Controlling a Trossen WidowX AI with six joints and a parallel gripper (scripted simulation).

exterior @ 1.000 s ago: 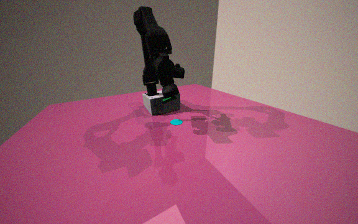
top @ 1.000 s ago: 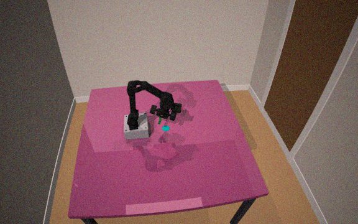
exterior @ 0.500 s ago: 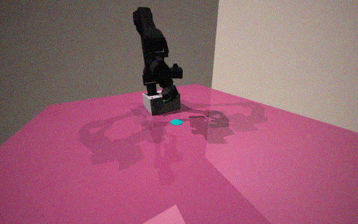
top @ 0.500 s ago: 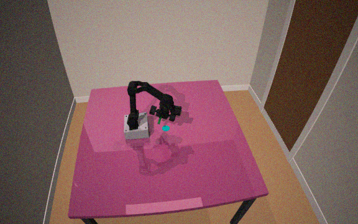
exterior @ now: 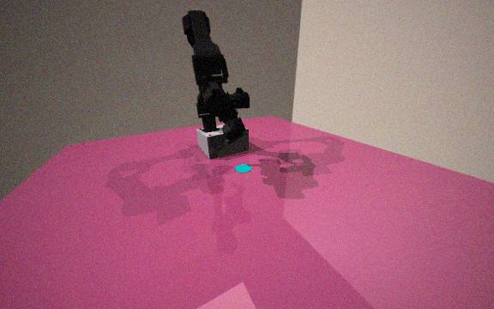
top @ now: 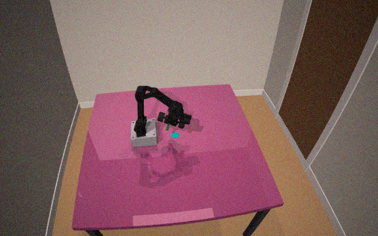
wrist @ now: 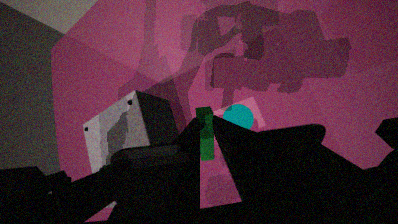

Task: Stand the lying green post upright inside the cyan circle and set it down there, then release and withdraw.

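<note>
Right now the cyan circle is 12 cm below my gripper tip, 4 cm ahead of it and 1 cm to the right of it. The rest, counted from my gripper tip: green post: 2 cm to the right, 1 cm below, 1 cm behind.
</note>
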